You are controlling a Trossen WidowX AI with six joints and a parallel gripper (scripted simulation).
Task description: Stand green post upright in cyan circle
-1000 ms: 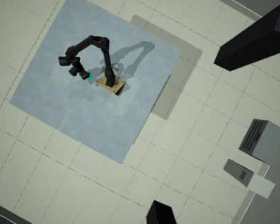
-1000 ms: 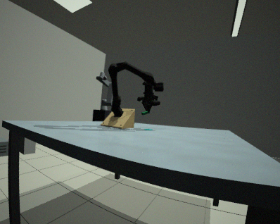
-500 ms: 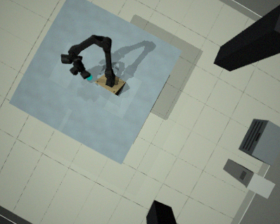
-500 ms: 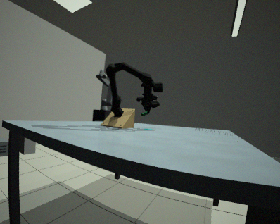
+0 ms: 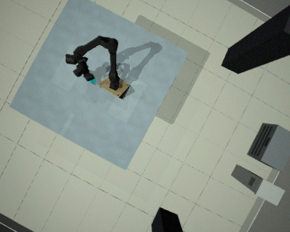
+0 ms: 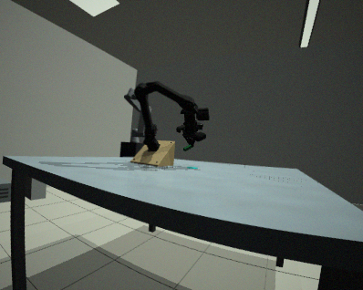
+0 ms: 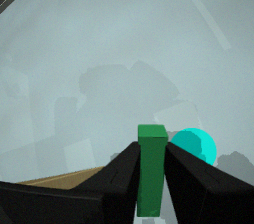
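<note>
Now: the cyan circle 20 mm ahead of my gripper tip, 20 mm to the right of it and 120 mm below it. Also, from my gripper tip: green post: 10 mm behind, 20 mm to the right, 10 mm below.
</note>
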